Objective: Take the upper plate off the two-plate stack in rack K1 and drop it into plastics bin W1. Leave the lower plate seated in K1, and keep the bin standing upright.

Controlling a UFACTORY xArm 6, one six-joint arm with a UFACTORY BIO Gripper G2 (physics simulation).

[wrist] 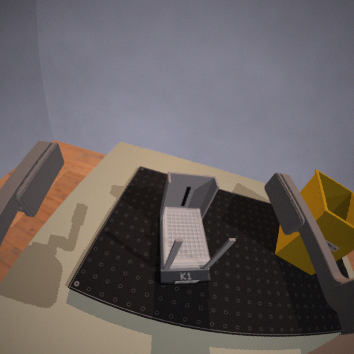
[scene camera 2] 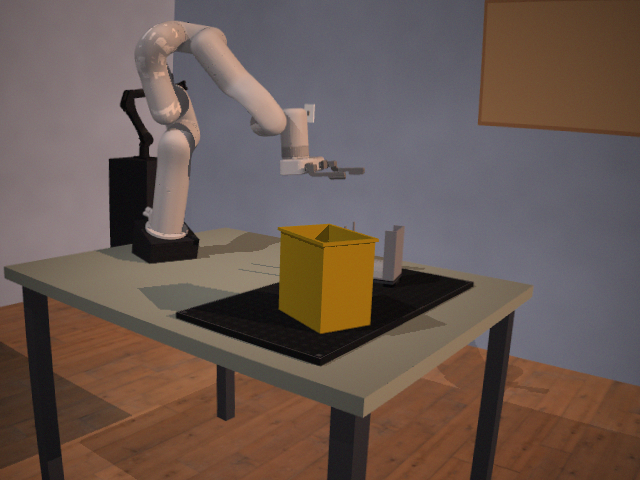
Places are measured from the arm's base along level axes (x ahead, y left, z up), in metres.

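Where they show: end effector, tool point: [wrist: 176, 192] [scene camera 2: 347, 173]; arm's base, origin of the base link: [scene camera 2: 166, 229].
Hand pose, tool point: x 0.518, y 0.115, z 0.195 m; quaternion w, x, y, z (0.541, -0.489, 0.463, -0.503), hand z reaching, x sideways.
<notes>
Each offset is from my tool point to the centre of the thing. Level surfaces: height alone.
My gripper [scene camera 2: 353, 173] [wrist: 165, 172] is open and empty, high above rack K1 and the bin. Rack K1 @[dx +0.097, dy -0.060, dz -0.195 m] [scene camera 2: 393, 255] [wrist: 185, 276] stands on the black board, with a tall grey back wall and two thin posts at its labelled end. A pale gridded plate @[dx +0.107, dy -0.059, dz -0.226 m] [wrist: 185, 231] lies flat in the rack in the wrist view; whether a second plate is beneath it cannot be told. Yellow bin W1 @[dx +0.124, dy -0.400, dz -0.176 m] [scene camera 2: 345, 289] [wrist: 293, 249] stands upright on the board and partly hides the rack in the scene view. My right finger covers part of the bin in the wrist view.
The black perforated board @[dz -0.266 m] [scene camera 2: 248, 315] [wrist: 120, 260] lies on the greenish table @[dz -0.279 m] [scene camera 2: 196, 276] [wrist: 112, 162]. The arm's base stands at the far left of the table. A black cabinet [scene camera 2: 129, 201] with a dark arm on it stands behind. The bin's tall rim rises beside the rack.
</notes>
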